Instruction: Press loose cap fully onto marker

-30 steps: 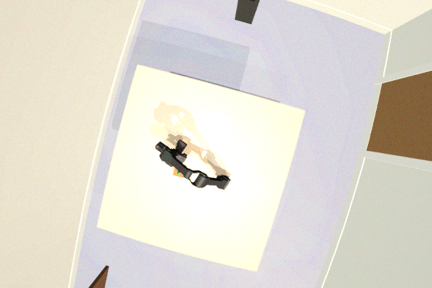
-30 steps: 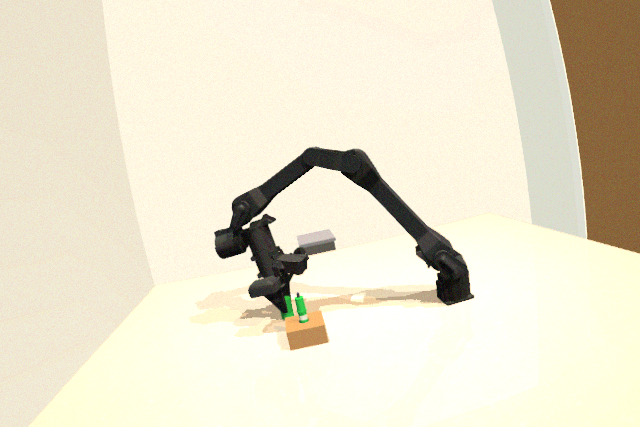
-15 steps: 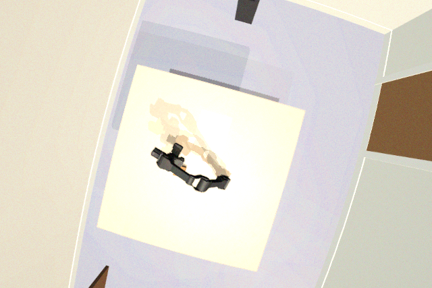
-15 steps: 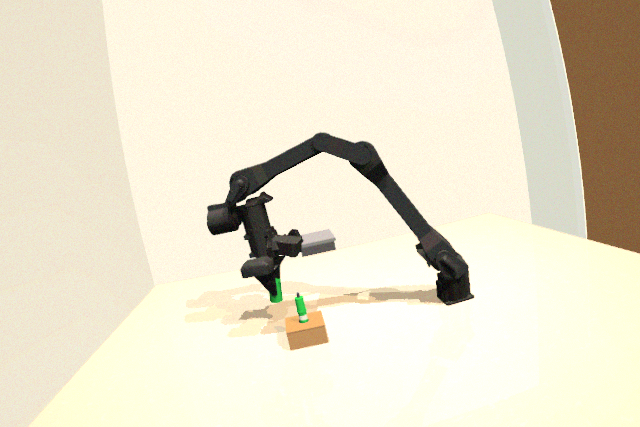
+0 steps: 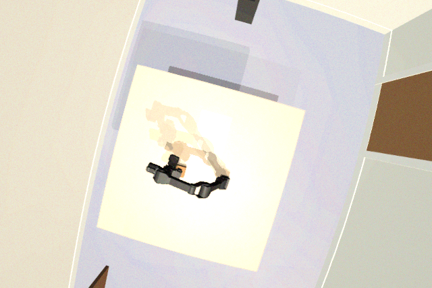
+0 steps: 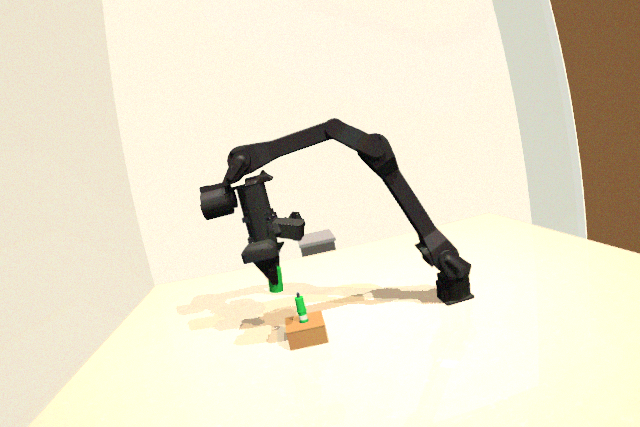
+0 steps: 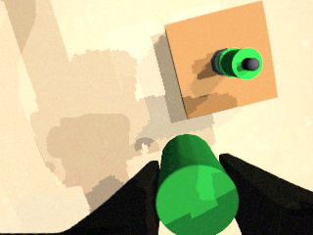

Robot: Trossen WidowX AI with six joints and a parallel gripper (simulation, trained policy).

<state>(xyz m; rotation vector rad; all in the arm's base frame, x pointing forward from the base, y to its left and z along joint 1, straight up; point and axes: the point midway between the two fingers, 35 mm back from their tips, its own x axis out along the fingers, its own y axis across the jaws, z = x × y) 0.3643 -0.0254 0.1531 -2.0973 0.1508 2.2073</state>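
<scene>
Right now the holder block is 100 mm below my gripper tip, 40 mm to the left of it and 40 mm behind it. The rest, counted from my gripper tip: green cap (10 mm above).
</scene>
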